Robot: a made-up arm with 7 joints.
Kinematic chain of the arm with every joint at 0, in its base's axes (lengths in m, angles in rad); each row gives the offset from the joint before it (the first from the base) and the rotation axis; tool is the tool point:
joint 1: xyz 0 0.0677 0 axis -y
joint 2: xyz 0 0.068 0 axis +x
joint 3: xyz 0 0 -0.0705 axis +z
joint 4: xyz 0 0 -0.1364 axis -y
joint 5: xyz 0 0 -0.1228 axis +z
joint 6: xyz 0 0 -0.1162 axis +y
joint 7: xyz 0 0 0 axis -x
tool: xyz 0 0 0
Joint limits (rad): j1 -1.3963..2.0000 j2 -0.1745..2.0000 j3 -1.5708..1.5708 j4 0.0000..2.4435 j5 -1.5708..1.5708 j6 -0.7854..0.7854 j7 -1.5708..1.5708
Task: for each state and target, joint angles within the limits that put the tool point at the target. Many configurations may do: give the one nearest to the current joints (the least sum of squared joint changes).
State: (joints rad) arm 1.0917 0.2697 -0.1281 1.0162 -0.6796 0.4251 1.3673
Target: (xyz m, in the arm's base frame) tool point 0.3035 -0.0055 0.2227
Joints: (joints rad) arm 1.7399 -0.1745 -0.4463 0.8969 -0.6796 0.4251 1.3673
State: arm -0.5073 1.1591 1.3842 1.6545 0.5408 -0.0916 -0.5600
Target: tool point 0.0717 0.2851 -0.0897
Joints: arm -1.0613 0.4725 0.8961 2.2802 0.5408 -0.0916 -0.5600
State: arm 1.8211 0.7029 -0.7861 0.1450 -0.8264 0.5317 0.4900
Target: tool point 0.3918 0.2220 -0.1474
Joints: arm 1.0490 0.4748 -1.0288 0.5795 -0.8264 0.5317 0.4900
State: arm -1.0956 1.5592 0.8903 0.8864 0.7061 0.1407 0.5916
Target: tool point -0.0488 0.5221 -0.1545
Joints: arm -1.1513 1.0603 0.6646 0.7002 0.7061 0.1407 0.5916
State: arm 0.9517 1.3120 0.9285 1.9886 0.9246 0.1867 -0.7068
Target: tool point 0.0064 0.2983 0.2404
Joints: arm 0.7645 1.6098 0.7602 1.7298 0.9246 0.1867 -0.7068
